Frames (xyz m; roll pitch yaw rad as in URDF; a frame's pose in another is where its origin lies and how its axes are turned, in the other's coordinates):
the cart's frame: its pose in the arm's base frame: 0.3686 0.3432 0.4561 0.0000 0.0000 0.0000
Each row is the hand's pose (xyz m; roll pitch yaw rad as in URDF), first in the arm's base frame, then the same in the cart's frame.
Working: the arm's base frame: its pose in the cart's frame: -0.3686 -0.3432 -0.4561 0.0000 0.0000 0.0000

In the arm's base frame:
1: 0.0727 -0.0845 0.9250 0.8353 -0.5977 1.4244
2: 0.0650 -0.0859 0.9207 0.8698 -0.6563 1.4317
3: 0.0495 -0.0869 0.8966 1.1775 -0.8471 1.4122
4: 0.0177 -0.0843 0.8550 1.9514 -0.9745 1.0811
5: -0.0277 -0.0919 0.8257 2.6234 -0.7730 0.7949
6: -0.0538 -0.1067 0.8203 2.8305 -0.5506 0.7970
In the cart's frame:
1: -0.2959 -0.4277 0.4689 0.8353 -0.5977 1.4244
2: -0.3036 -0.4291 0.4646 0.8698 -0.6563 1.4317
3: -0.3191 -0.4301 0.4405 1.1775 -0.8471 1.4122
4: -0.3509 -0.4275 0.3989 1.9514 -0.9745 1.0811
5: -0.3963 -0.4351 0.3696 2.6234 -0.7730 0.7949
6: -0.4224 -0.4499 0.3642 2.8305 -0.5506 0.7970

